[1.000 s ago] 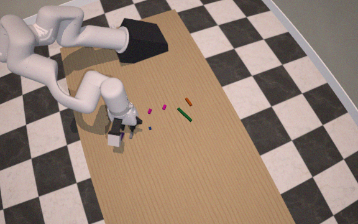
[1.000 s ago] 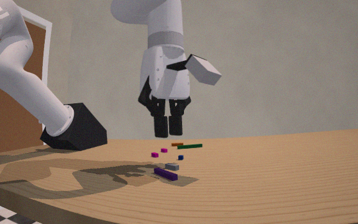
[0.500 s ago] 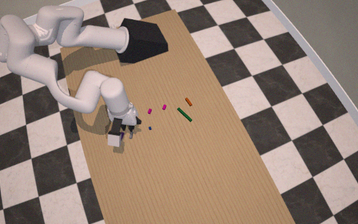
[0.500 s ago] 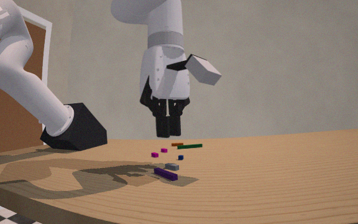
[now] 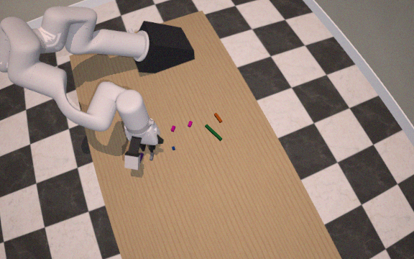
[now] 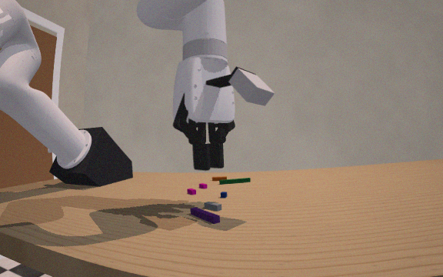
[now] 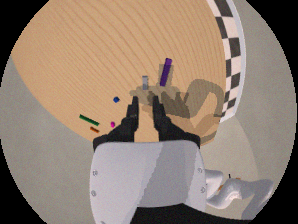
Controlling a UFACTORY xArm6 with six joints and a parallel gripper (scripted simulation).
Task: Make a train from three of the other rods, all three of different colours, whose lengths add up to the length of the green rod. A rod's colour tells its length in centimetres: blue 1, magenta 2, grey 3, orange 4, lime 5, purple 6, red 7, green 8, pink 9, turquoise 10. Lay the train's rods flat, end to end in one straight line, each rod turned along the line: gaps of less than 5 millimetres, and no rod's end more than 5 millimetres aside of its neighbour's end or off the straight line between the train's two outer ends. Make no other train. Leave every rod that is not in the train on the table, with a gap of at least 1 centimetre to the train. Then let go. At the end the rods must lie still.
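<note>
The grey rod lies 80 mm below my hand. Round my hand: purple rod 50 mm to the right, 80 mm below; blue rod 10 mm ahead, 80 mm to the left, 80 mm below; green rod 20 mm ahead, 240 mm to the left, 80 mm below.
</note>
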